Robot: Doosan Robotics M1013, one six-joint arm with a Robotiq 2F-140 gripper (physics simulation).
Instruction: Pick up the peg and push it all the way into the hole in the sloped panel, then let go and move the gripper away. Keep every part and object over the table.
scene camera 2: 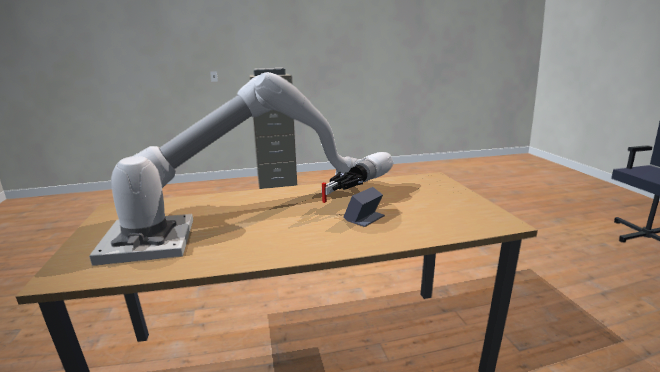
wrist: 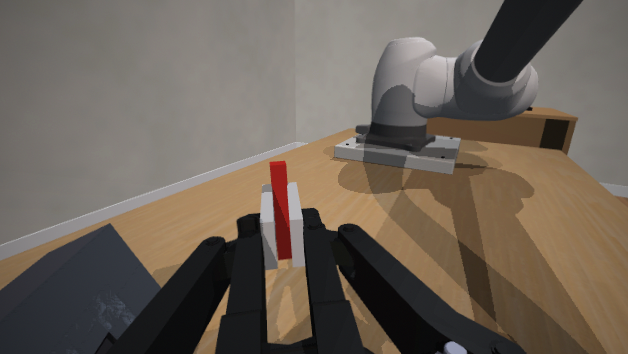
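Pixels of known places: gripper, fingertip midpoint: [scene camera 2: 324, 190] [wrist: 280, 201]; arm's base, link origin: [scene camera 2: 145, 234] [wrist: 396, 140].
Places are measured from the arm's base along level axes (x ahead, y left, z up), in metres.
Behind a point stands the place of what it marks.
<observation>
The red peg [scene camera 2: 324, 192] {z 0.072, x 0.653, y 0.134 m} [wrist: 281, 210] {z 0.072, x 0.657, y 0.146 m} is held upright between the light finger pads of my gripper [scene camera 2: 329, 188] {z 0.077, x 0.652, y 0.141 m} [wrist: 280, 201] {z 0.077, x 0.652, y 0.141 m}, which is shut on it. The gripper lies nearly level, with its fingers pointing toward the arm's base. The dark grey sloped panel [scene camera 2: 366, 202] {z 0.053, x 0.802, y 0.053 m} [wrist: 75, 280] {z 0.066, x 0.784, y 0.107 m} stands on the table close to the gripper, on the near right side of the peg in the scene view and at the lower left in the wrist view. The peg is apart from the panel. In the wrist view, part of a dark opening shows at the panel's lower edge, partly behind a finger linkage.
The wooden table [scene camera 2: 280, 245] {z -0.034, x 0.482, y -0.075 m} [wrist: 560, 200] {z -0.033, x 0.160, y 0.384 m} carries the arm's base plate [scene camera 2: 137, 255] {z -0.013, x 0.017, y -0.131 m} [wrist: 430, 164] {z -0.017, x 0.130, y 0.133 m} at the other end from the gripper. A filing cabinet [scene camera 2: 276, 150] stands behind the table. An office chair [scene camera 2: 637, 177] is off to the right on the floor.
</observation>
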